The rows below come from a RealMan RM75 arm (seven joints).
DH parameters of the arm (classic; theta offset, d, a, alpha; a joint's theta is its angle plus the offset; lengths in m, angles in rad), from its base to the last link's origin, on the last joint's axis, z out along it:
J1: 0 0.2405 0 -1.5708
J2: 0 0 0 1.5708
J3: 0 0.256 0 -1.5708
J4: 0 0 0 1.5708
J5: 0 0.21 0 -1.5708
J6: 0 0 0 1.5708
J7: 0 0.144 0 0
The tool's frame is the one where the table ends.
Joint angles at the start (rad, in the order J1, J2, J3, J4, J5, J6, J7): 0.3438 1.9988 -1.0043 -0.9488 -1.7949 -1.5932 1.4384
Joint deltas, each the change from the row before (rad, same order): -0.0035 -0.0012 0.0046 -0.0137 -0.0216 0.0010 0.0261; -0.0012 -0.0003 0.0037 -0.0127 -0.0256 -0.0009 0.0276; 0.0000 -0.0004 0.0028 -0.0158 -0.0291 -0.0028 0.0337; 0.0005 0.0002 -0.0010 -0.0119 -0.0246 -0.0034 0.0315; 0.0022 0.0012 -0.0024 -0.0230 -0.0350 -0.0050 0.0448; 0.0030 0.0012 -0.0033 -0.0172 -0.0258 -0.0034 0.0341
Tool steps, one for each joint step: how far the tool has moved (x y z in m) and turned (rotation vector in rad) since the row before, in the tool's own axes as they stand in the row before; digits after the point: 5 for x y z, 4 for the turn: 0.00144 -0.00078 -0.00252 0.0075 0.0216 0.0167; 0.00146 -0.00051 -0.00164 0.0037 0.0246 0.0176; 0.00099 -0.00053 -0.00156 0.0024 0.0284 0.0197; 0.00104 0.00011 -0.00046 -0.0016 0.0252 0.0202; -0.00021 -0.00012 -0.00046 -0.0003 0.0357 0.0219; -0.00068 -0.00014 0.00008 -0.0001 0.0267 0.0156
